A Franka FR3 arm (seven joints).
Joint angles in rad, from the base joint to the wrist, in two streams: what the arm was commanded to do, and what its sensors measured. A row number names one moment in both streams.
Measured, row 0:
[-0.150, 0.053, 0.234, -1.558, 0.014, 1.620, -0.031]
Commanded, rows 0 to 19:
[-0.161, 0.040, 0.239, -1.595, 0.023, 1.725, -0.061]
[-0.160, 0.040, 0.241, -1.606, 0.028, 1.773, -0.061]
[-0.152, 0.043, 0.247, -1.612, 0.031, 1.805, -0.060]
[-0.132, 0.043, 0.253, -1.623, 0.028, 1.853, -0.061]
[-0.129, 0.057, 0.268, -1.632, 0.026, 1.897, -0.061]
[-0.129, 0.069, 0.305, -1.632, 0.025, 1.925, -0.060]
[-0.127, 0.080, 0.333, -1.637, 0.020, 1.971, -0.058]
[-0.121, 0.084, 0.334, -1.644, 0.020, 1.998, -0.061]
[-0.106, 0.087, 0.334, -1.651, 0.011, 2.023, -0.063]
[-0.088, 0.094, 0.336, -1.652, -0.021, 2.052, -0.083]
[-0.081, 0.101, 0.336, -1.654, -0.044, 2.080, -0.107]
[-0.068, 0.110, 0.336, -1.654, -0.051, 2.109, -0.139]
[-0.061, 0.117, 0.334, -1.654, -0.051, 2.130, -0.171]
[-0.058, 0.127, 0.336, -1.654, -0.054, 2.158, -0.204]
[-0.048, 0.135, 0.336, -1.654, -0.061, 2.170, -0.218]
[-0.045, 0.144, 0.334, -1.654, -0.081, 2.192, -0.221]
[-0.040, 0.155, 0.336, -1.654, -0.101, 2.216, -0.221]
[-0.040, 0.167, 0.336, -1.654, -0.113, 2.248, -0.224]
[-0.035, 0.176, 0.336, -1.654, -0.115, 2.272, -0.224]
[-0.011, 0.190, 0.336, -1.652, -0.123, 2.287, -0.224]
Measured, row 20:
[-0.037, 0.156, 0.334, -1.649, -0.096, 2.219, -0.195]
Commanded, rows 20 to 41:
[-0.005, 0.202, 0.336, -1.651, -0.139, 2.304, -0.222]
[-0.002, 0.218, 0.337, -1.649, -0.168, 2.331, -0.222]
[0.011, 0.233, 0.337, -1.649, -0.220, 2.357, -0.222]
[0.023, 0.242, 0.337, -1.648, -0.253, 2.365, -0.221]
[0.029, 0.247, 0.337, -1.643, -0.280, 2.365, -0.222]
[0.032, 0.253, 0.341, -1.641, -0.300, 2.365, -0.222]
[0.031, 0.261, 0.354, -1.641, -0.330, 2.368, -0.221]
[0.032, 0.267, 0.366, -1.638, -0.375, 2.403, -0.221]
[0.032, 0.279, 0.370, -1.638, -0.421, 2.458, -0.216]
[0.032, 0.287, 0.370, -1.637, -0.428, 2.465, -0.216]
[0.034, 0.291, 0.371, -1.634, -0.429, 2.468, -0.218]
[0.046, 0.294, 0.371, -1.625, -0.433, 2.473, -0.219]
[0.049, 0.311, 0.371, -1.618, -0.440, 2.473, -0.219]
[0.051, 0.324, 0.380, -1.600, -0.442, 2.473, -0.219]
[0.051, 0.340, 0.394, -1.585, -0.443, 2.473, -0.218]
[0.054, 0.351, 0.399, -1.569, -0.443, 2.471, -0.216]
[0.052, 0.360, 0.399, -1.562, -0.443, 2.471, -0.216]
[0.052, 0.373, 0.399, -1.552, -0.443, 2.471, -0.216]
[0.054, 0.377, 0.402, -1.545, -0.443, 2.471, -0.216]
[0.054, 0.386, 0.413, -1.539, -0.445, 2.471, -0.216]
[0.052, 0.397, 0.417, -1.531, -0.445, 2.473, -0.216]
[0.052, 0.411, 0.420, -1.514, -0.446, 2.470, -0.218]
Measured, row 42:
[0.060, 0.356, 0.397, -1.572, -0.419, 2.459, -0.205]
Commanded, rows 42 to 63:
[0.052, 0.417, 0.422, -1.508, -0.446, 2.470, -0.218]
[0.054, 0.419, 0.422, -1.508, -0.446, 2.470, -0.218]
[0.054, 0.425, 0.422, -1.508, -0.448, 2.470, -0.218]
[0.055, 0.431, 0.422, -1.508, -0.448, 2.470, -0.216]
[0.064, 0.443, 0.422, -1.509, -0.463, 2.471, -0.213]
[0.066, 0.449, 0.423, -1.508, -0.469, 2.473, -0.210]
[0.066, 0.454, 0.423, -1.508, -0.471, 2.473, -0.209]
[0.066, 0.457, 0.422, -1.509, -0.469, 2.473, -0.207]
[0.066, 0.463, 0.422, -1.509, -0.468, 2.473, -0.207]
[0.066, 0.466, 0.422, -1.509, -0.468, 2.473, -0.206]
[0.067, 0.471, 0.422, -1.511, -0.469, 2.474, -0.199]
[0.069, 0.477, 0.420, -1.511, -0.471, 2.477, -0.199]
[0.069, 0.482, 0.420, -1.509, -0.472, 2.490, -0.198]
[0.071, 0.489, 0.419, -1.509, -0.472, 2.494, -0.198]
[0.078, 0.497, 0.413, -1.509, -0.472, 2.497, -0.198]
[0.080, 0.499, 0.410, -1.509, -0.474, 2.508, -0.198]
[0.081, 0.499, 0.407, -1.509, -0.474, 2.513, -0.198]
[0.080, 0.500, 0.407, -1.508, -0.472, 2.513, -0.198]
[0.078, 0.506, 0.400, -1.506, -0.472, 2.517, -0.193]
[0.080, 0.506, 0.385, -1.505, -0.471, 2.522, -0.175]
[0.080, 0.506, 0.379, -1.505, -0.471, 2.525, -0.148]
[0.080, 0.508, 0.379, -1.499, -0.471, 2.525, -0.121]
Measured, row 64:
[0.077, 0.485, 0.393, -1.527, -0.452, 2.501, -0.191]
